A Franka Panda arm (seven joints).
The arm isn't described. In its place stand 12 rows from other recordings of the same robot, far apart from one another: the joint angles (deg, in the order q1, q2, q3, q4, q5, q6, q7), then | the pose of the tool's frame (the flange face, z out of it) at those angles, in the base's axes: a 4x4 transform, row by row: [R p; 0 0 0 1], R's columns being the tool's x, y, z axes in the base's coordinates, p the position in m.
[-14.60, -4.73, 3.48, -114.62, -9.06, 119.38, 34.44] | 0.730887 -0.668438 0.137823 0.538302; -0.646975 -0.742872 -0.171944 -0.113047; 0.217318 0.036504 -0.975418 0.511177; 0 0 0 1
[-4.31, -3.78, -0.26, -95.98, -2.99, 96.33, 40.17] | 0.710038 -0.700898 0.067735 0.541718; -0.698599 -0.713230 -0.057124 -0.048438; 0.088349 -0.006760 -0.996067 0.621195; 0 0 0 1
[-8.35, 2.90, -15.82, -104.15, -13.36, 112.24, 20.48] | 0.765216 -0.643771 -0.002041 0.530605; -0.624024 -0.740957 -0.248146 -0.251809; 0.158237 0.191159 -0.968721 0.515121; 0 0 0 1
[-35.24, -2.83, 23.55, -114.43, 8.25, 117.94, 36.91] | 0.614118 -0.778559 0.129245 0.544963; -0.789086 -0.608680 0.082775 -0.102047; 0.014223 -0.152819 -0.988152 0.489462; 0 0 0 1
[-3.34, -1.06, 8.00, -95.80, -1.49, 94.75, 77.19] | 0.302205 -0.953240 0.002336 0.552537; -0.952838 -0.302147 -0.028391 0.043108; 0.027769 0.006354 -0.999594 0.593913; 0 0 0 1
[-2.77, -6.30, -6.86, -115.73, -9.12, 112.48, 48.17] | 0.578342 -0.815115 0.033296 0.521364; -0.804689 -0.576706 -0.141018 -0.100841; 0.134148 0.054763 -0.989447 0.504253; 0 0 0 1
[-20.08, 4.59, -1.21, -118.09, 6.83, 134.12, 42.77] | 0.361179 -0.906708 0.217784 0.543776; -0.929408 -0.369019 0.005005 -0.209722; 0.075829 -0.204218 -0.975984 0.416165; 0 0 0 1
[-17.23, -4.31, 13.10, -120.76, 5.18, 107.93, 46.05] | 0.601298 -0.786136 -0.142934 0.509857; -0.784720 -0.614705 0.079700 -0.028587; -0.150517 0.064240 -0.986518 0.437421; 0 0 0 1
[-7.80, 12.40, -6.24, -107.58, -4.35, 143.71, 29.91] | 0.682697 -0.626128 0.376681 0.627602; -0.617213 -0.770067 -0.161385 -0.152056; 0.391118 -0.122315 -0.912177 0.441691; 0 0 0 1
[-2.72, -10.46, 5.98, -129.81, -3.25, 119.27, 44.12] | 0.773053 -0.634338 0.002092 0.486206; -0.632746 -0.771339 -0.068325 0.025928; 0.044955 0.051495 -0.997661 0.434932; 0 0 0 1
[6.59, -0.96, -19.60, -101.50, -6.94, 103.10, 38.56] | 0.639841 -0.768282 0.018620 0.545811; -0.761497 -0.637083 -0.119362 -0.137835; 0.103566 0.062193 -0.992676 0.558241; 0 0 0 1
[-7.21, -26.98, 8.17, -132.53, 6.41, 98.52, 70.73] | 0.299961 -0.945746 -0.124853 0.397320; -0.950394 -0.307565 0.046433 0.022344; -0.082314 0.104731 -0.991088 0.509498; 0 0 0 1
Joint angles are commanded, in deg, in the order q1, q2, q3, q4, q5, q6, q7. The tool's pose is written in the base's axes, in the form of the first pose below.
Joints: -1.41, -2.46, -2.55, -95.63, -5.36, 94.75, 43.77
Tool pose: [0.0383 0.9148 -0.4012 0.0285 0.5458 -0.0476 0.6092]
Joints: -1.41, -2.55, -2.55, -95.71, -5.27, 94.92, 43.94
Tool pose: [0.0369 0.9142 -0.4025 0.0297 0.5456 -0.0474 0.6097]
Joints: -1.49, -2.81, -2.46, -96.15, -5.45, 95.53, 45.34
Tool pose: [0.0366 0.9093 -0.4131 0.0342 0.5451 -0.0475 0.6095]
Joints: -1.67, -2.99, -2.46, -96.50, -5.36, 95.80, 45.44
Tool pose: [0.0355 0.9084 -0.4152 0.0347 0.5444 -0.0490 0.6087]
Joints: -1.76, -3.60, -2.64, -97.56, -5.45, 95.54, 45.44
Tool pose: [0.0382 0.9075 -0.4173 0.0290 0.5399 -0.0516 0.6052]
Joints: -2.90, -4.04, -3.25, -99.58, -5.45, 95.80, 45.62
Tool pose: [0.0419 0.9008 -0.4318 0.0174 0.5346 -0.0679 0.5928]
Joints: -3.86, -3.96, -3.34, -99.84, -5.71, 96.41, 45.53
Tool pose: [0.0434 0.8973 -0.4387 0.0199 0.5344 -0.0782 0.5909]
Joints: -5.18, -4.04, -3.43, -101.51, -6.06, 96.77, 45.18
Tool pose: [0.0497 0.8937 -0.4458 0.0100 0.5306 -0.0915 0.5783]
